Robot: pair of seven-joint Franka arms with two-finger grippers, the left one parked.
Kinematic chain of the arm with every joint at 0, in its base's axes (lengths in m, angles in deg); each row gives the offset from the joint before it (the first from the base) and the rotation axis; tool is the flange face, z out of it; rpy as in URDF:
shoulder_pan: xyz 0 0 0.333 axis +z
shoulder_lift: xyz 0 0 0 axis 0.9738 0.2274 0
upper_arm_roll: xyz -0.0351 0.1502 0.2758 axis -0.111 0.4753 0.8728
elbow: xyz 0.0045 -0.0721 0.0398 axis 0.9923 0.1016 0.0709
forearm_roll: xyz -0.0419 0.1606 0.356 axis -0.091 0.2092 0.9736
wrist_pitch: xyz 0 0 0 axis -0.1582 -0.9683 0.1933
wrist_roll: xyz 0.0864 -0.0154 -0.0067 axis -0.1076 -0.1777 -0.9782
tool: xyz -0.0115 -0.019 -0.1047 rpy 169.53 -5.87 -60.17
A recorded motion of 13 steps. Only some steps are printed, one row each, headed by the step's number.
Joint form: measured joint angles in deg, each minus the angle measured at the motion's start. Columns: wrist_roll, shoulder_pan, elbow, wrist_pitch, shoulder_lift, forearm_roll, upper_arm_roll.
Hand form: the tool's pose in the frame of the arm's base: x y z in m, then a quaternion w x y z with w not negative. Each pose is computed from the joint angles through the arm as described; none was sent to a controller.
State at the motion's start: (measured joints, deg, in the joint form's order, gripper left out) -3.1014 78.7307 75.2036 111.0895 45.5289 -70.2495 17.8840
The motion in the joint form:
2: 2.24 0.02 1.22 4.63 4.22 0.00 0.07
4: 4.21 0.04 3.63 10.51 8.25 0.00 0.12
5: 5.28 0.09 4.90 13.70 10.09 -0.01 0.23
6: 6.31 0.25 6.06 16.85 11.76 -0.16 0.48
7: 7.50 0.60 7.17 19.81 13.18 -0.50 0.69
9: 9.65 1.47 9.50 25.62 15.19 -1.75 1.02
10: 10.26 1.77 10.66 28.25 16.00 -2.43 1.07
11: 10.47 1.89 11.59 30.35 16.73 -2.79 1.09
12: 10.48 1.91 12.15 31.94 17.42 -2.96 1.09
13: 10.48 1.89 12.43 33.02 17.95 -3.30 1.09
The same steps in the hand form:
2: 0.6306 0.1254 0.4075 0.02654 -0.93157 0.34667 0.10629
4: 0.6370 0.1264 0.3508 0.02546 -0.92262 0.36802 0.11260
5: 0.6380 0.1281 0.3243 0.02611 -0.91830 0.37852 0.11300
6: 0.6378 0.1321 0.3007 0.02710 -0.91531 0.38614 0.11126
7: 0.6362 0.1377 0.2802 0.02690 -0.91292 0.39271 0.10788
9: 0.6307 0.1494 0.2482 0.02605 -0.91146 0.39966 0.09394
10: 0.6275 0.1525 0.2342 0.02549 -0.91190 0.40027 0.08698
11: 0.6247 0.1536 0.2223 0.02607 -0.91223 0.40038 0.08276
12: 0.6232 0.1537 0.2129 0.02739 -0.91239 0.40051 0.07997
13: 0.6227 0.1533 0.2065 0.02753 -0.91303 0.39961 0.07699

